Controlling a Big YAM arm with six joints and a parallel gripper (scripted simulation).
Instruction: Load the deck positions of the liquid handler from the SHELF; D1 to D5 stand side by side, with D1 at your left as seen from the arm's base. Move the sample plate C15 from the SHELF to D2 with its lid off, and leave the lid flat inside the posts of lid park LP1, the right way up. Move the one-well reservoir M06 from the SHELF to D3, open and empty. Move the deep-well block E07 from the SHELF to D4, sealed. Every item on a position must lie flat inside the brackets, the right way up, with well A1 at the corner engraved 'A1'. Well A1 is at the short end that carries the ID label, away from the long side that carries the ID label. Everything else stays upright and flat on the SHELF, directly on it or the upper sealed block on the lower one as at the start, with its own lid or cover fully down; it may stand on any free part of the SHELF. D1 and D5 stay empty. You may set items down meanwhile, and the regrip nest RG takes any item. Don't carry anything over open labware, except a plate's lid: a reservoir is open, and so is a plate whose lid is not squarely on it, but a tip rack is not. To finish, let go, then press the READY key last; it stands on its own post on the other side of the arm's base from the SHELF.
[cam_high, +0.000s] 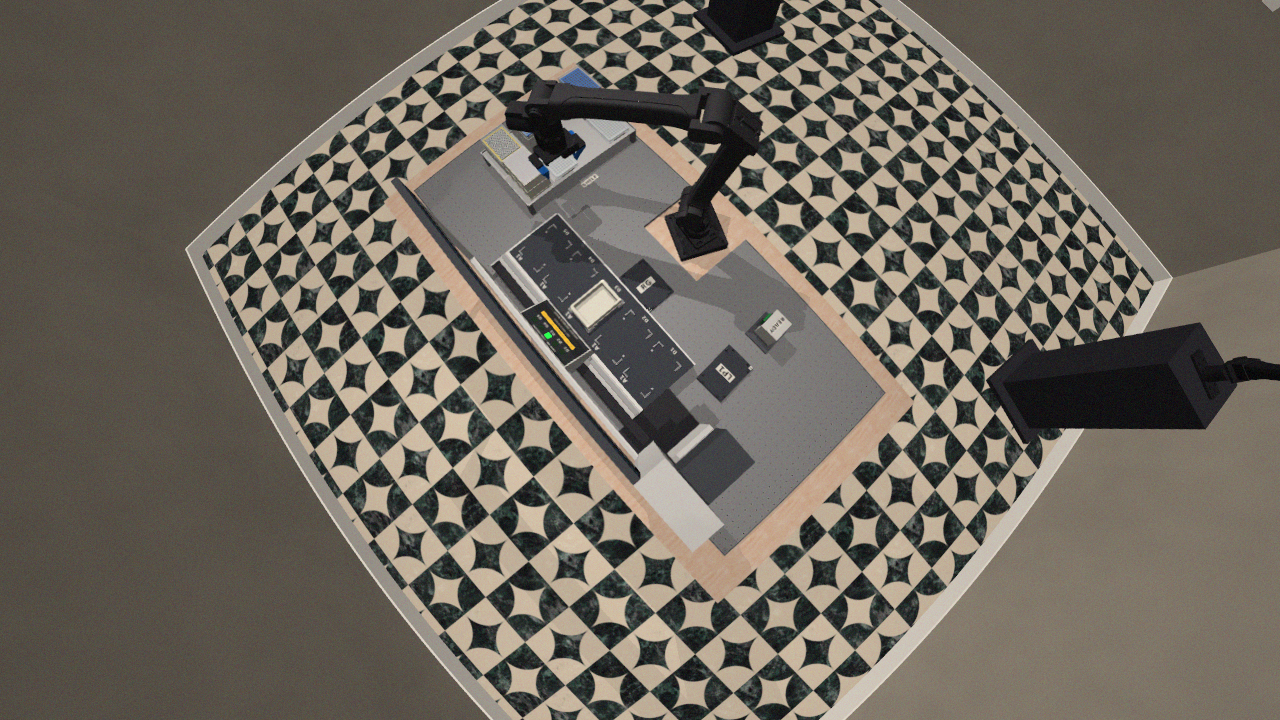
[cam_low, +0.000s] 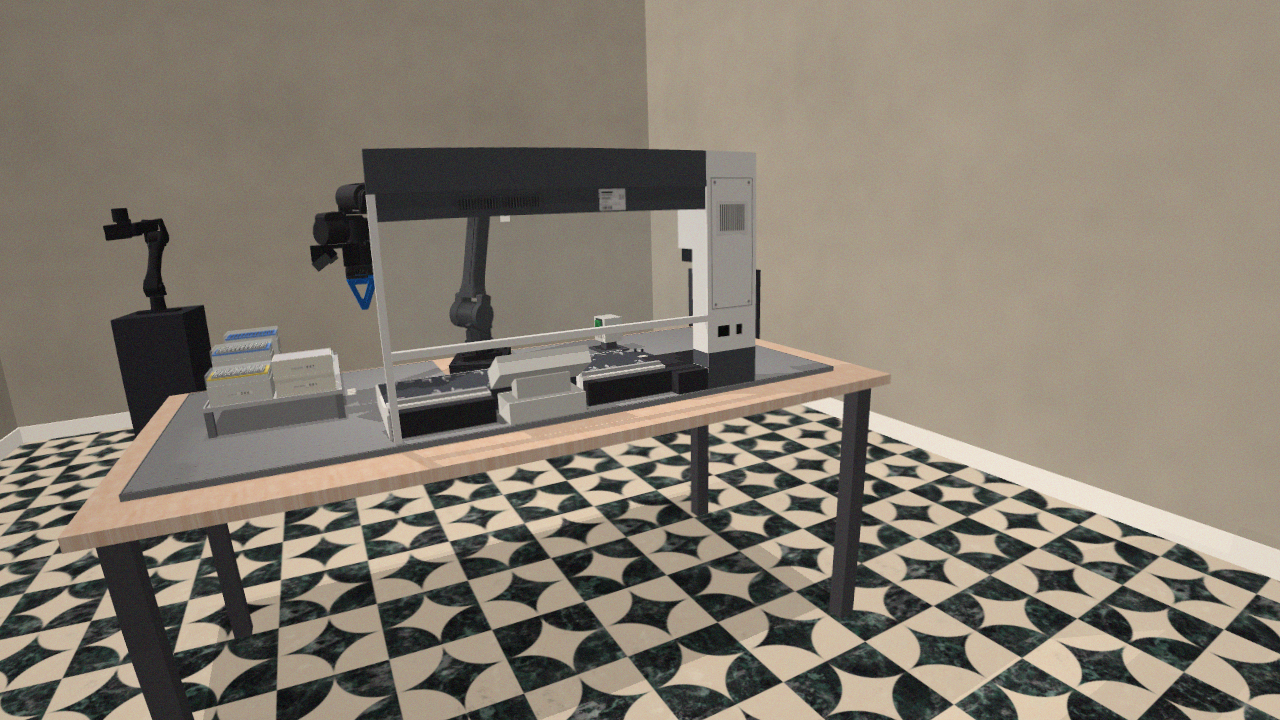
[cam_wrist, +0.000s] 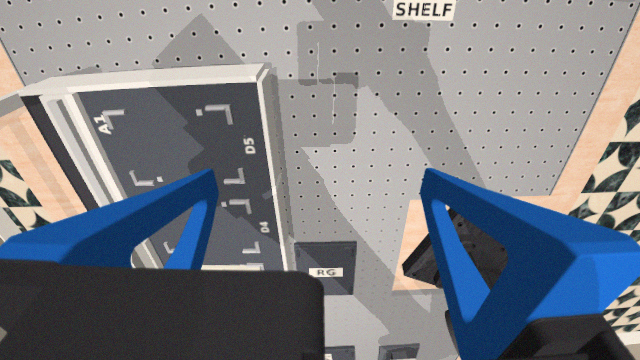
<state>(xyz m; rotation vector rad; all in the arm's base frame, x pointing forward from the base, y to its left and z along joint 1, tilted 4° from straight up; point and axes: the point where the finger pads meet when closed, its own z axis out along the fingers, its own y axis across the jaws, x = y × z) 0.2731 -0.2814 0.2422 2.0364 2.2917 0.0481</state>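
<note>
Now: the white block 15 cm below my hand, 14 cm to the right of it and 7 cm ahead of it. Round my hand: clear plate lid 16 cm to the right, 16 cm below, 3 cm behind; then shelf label 24 cm below, 10 cm behind, 7 cm to the right; then shelf 23 cm to the right, 18 cm below, 8 cm behind.
</note>
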